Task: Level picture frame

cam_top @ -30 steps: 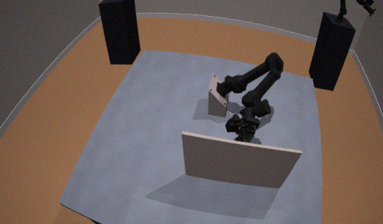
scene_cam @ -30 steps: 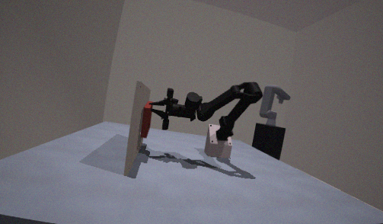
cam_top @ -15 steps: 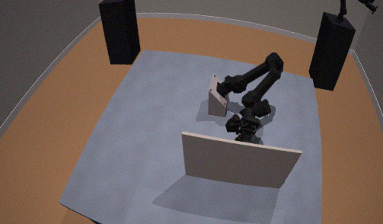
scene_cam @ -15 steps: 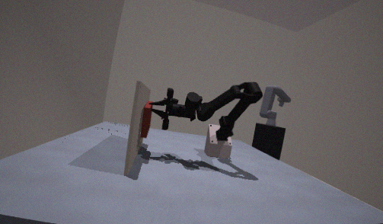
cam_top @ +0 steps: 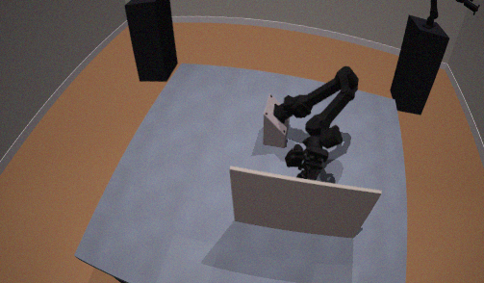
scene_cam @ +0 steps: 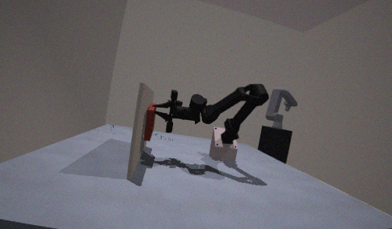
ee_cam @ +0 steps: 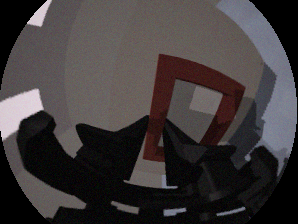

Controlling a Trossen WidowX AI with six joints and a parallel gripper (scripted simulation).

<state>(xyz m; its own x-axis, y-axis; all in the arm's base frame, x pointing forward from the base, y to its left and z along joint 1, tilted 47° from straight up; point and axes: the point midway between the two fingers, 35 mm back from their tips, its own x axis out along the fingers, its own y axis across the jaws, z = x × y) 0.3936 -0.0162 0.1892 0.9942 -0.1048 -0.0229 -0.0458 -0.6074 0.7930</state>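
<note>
Now: gripper tip 60 mm above the picture frame, 10 mm to the left of it and 10 mm short of it. The rest, counted from my gripper tip: wall panel 70 mm below, 20 mm ahead.
</note>
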